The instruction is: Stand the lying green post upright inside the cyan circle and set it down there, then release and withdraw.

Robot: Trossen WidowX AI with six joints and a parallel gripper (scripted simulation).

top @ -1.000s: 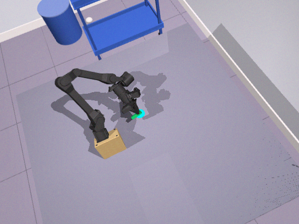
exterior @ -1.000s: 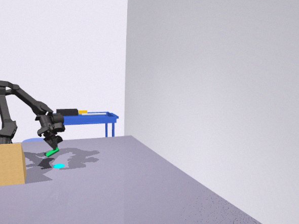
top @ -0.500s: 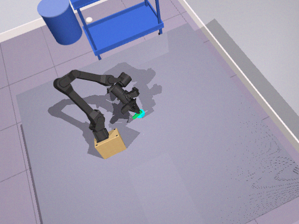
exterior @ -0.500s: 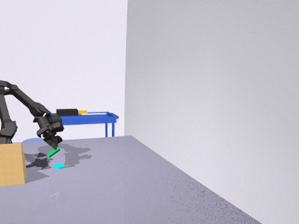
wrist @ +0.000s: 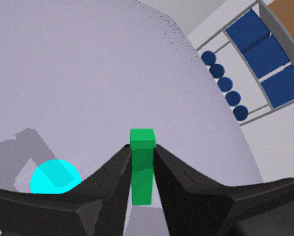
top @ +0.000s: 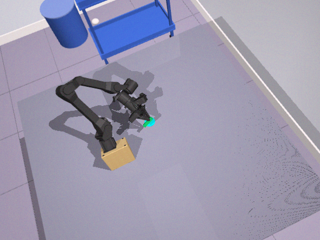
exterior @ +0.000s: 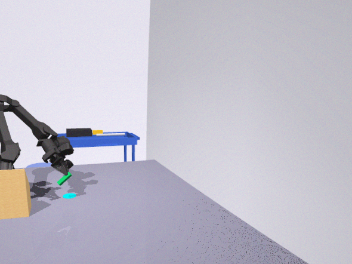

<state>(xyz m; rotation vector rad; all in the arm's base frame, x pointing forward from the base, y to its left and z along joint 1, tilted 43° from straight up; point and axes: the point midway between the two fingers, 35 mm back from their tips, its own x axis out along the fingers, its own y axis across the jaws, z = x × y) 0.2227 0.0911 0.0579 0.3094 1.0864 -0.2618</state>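
My gripper tip is now 110 mm above the cyan circle and 50 mm to the right of it. Also, from my gripper tip: green post (20 mm behind, 10 mm below).
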